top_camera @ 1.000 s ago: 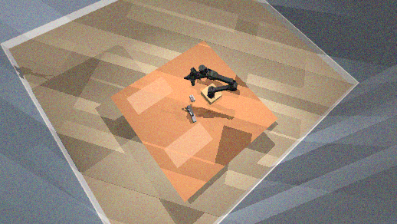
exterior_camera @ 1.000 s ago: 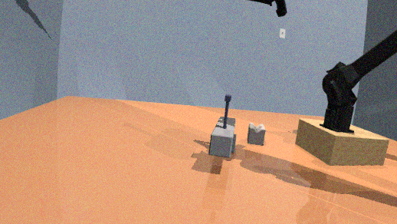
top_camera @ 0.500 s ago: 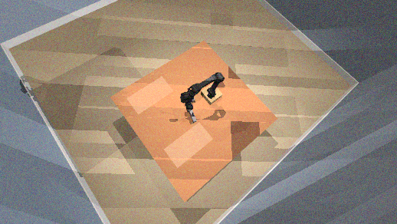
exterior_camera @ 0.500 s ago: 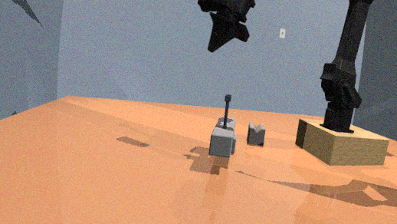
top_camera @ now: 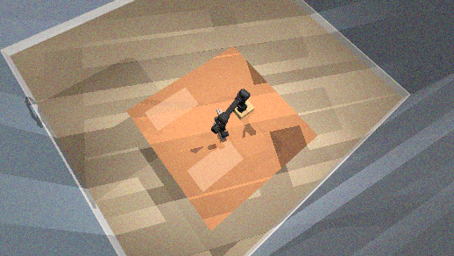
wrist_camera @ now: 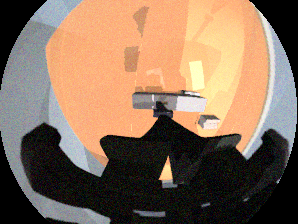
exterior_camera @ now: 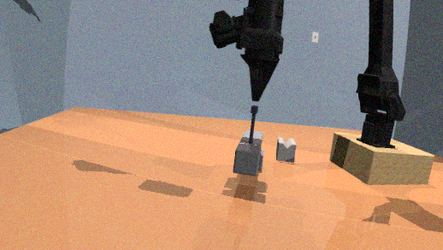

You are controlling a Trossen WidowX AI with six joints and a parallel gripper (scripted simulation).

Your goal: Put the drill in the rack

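The dark blue key lies 4 cm below my gripper tip. From my gripper tip the other things lie so: grey notched rack (16 cm behind, 14 cm to the right, 12 cm below); then tan drill (9 cm below, 5 cm to the right, 3 cm behind).
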